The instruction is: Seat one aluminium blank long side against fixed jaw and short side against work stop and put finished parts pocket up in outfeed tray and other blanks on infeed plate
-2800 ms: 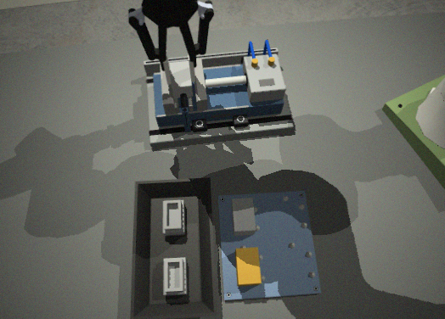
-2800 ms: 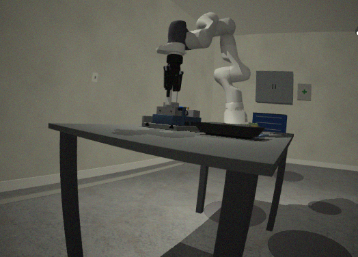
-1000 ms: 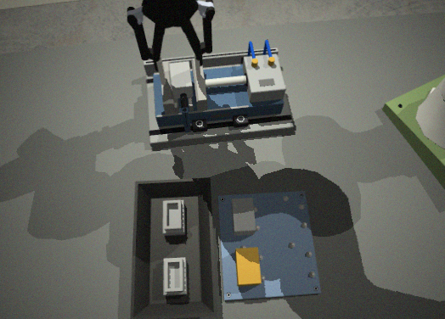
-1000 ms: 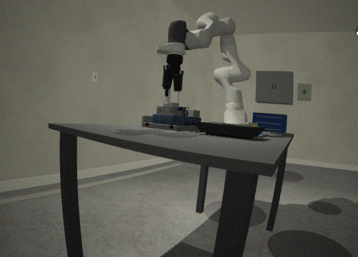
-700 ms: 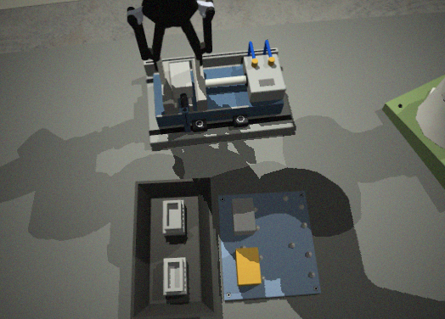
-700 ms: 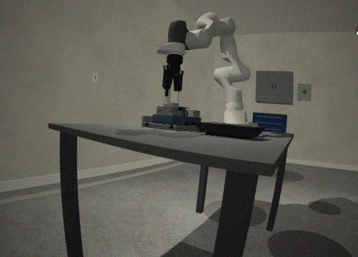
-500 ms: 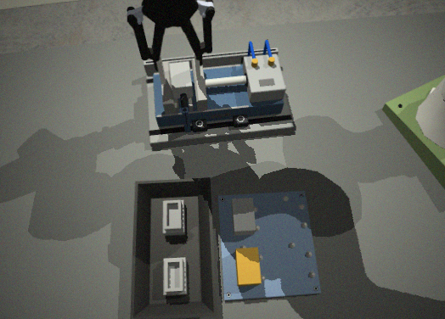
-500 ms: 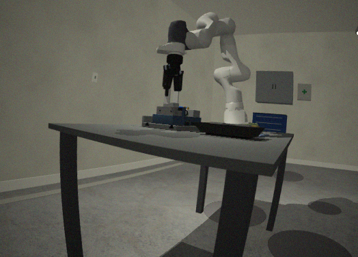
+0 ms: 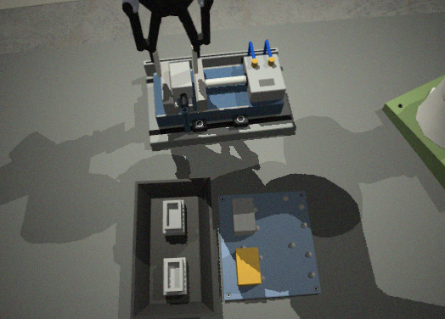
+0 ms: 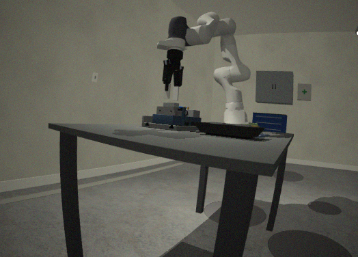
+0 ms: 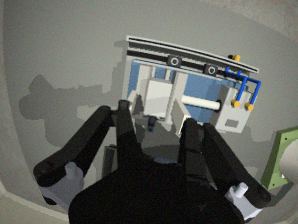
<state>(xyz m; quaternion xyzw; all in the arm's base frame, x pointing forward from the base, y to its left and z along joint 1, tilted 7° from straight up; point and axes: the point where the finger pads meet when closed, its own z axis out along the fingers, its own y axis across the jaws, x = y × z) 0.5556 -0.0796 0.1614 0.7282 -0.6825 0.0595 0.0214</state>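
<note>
The work stop lies 70 mm below my hand, 50 mm to the left of it and 10 mm behind it. Round my hand: moving jaw 80 mm below, 40 mm behind; fixed jaw 80 mm below, 30 mm ahead; vise 120 mm below, 70 mm behind.
</note>
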